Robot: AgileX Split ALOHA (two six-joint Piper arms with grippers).
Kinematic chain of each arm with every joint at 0, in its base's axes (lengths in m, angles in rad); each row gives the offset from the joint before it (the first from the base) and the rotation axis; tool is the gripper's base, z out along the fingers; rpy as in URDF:
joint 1: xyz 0 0 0.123 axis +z
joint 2: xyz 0 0 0 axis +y
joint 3: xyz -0.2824 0 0.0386 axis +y
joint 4: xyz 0.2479 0 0.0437 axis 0.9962 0 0.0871
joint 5: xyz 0 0 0 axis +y
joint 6: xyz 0.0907 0 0.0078 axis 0.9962 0 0.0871
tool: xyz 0 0 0 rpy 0 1.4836 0
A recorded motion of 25 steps. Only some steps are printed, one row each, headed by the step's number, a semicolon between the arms.
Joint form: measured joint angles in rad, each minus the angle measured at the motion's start. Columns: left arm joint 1, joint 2, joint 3, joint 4, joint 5, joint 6; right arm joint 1, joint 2, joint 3, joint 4, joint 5, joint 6.
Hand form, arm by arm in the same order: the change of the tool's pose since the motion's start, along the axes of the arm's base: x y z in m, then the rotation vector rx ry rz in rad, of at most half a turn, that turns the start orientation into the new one. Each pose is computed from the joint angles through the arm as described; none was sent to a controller.
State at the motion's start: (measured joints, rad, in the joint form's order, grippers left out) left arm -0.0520 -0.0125 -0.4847 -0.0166 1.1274 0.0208; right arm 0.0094 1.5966 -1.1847 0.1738 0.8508 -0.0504
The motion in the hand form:
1: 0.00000 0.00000 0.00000 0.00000 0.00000 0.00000; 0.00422 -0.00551 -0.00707 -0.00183 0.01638 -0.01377
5: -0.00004 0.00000 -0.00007 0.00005 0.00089 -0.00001; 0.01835 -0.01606 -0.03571 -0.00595 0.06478 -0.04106
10: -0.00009 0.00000 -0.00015 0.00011 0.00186 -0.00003; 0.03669 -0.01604 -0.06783 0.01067 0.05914 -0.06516
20: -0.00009 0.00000 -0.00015 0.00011 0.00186 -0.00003; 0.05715 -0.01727 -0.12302 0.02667 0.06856 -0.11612
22: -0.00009 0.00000 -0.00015 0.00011 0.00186 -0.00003; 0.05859 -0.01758 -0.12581 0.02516 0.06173 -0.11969
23: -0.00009 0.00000 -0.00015 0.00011 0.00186 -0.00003; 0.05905 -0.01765 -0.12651 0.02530 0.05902 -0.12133
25: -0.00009 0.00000 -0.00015 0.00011 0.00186 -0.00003; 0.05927 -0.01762 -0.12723 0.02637 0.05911 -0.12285
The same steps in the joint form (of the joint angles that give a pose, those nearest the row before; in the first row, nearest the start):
1: 0.0000 0.0000 0.0000 0.0000 0.0000 0.0000; -0.0167 0.0241 -0.0024 0.0000 -0.0049 -0.0040
5: 0.0000 0.0000 0.0000 0.0000 0.0009 0.0000; -0.0460 0.1134 -0.0032 0.0009 -0.0444 -0.0134
10: 0.0000 0.0000 0.0000 0.0000 0.0019 0.0000; -0.0458 0.2146 -0.0043 0.0327 -0.1509 -0.0218
20: 0.0000 0.0000 0.0000 0.0000 0.0019 0.0000; -0.0462 0.3753 -0.0044 0.0764 -0.3054 -0.0247
22: 0.0000 0.0000 0.0000 0.0000 0.0019 0.0000; -0.0462 0.3837 -0.0043 0.0774 -0.3210 -0.0247
23: 0.0000 0.0000 0.0000 0.0000 0.0019 0.0000; -0.0462 0.3860 -0.0043 0.0785 -0.3261 -0.0247
25: 0.0000 0.0000 0.0000 0.0000 0.0019 0.0000; -0.0462 0.3880 -0.0044 0.0803 -0.3281 -0.0247

